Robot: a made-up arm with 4 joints. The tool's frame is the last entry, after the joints.
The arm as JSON. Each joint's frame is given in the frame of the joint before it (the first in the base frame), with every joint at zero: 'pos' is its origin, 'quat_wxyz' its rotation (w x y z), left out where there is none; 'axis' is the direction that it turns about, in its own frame. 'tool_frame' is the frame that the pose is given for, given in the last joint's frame.
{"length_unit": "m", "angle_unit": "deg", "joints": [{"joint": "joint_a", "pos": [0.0, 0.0, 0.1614], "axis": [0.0, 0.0, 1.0]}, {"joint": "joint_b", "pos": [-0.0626, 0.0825, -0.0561], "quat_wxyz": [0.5, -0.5, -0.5, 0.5], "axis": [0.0, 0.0, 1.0]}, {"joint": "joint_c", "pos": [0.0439, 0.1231, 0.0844], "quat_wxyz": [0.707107, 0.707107, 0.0, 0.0], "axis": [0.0, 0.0, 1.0]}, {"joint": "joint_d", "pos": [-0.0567, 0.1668, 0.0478], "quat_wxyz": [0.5, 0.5, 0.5, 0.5], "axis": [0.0, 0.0, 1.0]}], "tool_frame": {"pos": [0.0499, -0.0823, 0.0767], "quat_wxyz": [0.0, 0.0, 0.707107, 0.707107]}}
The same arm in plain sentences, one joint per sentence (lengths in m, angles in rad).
The arm has four revolute joints in a row. What follows holds with every joint at zero, and every direction is one of the base frame's. Joint 1 sits 0.1614 m along +z from the base frame's origin and rotates about +z. Joint 2 sits 0.0626 m along -x and 0.0825 m along +y and 0.0561 m along -z from joint 1 and rotates about -x. Joint 3 sits 0.0844 m along -x and 0.0439 m along +y and 0.1231 m along -z from joint 2 and rotates about +z. Joint 4 sits 0.1668 m along -x and 0.0567 m along -y and 0.0478 m along +z from joint 3 and rotates about +y. The tool frame, which is the frame that the pose is given for, sits 0.0499 m along -x and 0.0767 m along +y and 0.0823 m along -z from joint 4; its axes are parallel to the base frame's.
